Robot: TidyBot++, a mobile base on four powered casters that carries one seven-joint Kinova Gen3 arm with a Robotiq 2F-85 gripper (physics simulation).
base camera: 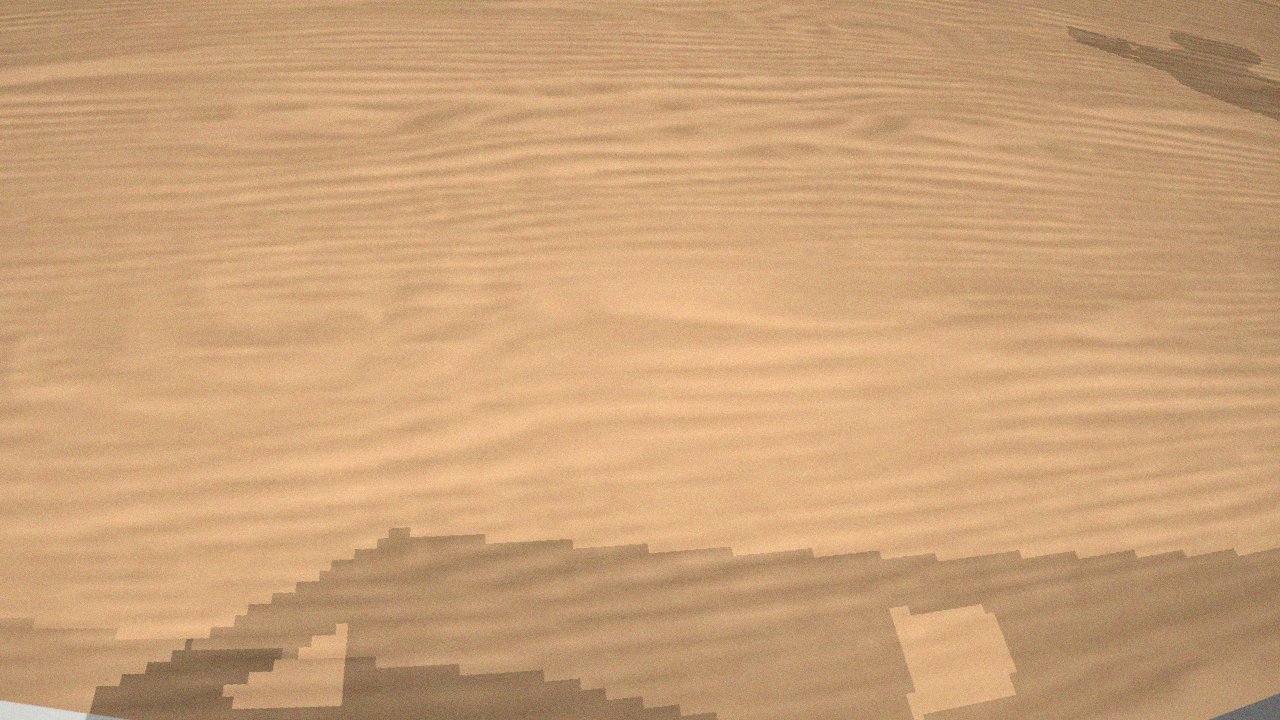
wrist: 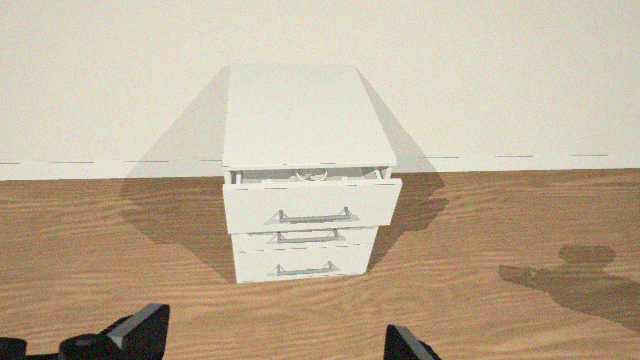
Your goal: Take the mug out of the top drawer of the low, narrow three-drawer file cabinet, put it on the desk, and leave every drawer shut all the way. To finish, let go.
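Places are measured from the arm's base along level axes (x right, y ahead, z up), in millimetres.
Pixels of known places: gripper, fingertip midpoint: (wrist: pixel 277 339).
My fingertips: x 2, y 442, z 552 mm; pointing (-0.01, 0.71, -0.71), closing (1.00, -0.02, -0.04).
Ahead of a thing's pixels: the offset from my fingertips to its top centre. "spot": to the spot under its first point. Level surfaces: height alone.
The low white three-drawer file cabinet (wrist: pixel 305 115) stands against the wall in the wrist view. Its top drawer {spot: dx +30, dy +561, dz -498 mm} (wrist: pixel 310 202) is pulled part of the way out. The two drawers below it look shut. Inside the top drawer, near its middle, the curved rim of the white mug {spot: dx +35, dy +702, dz -548 mm} (wrist: pixel 312 178) shows; the drawer front hides the rest of it. My gripper (wrist: pixel 277 339) is open and empty, in front of and apart from the cabinet, with its fingers at the bottom of the wrist view. The desk does not show in either view.
The wood floor {dz -948 mm} (base camera: pixel 626 358) (wrist: pixel 190 310) lies in front of the cabinet and to both sides. A pale wall (wrist: pixel 475 75) with a white baseboard (wrist: pixel 550 163) stands behind it. Shadows fall on the floor at the right of the wrist view and along the bottom of the base view.
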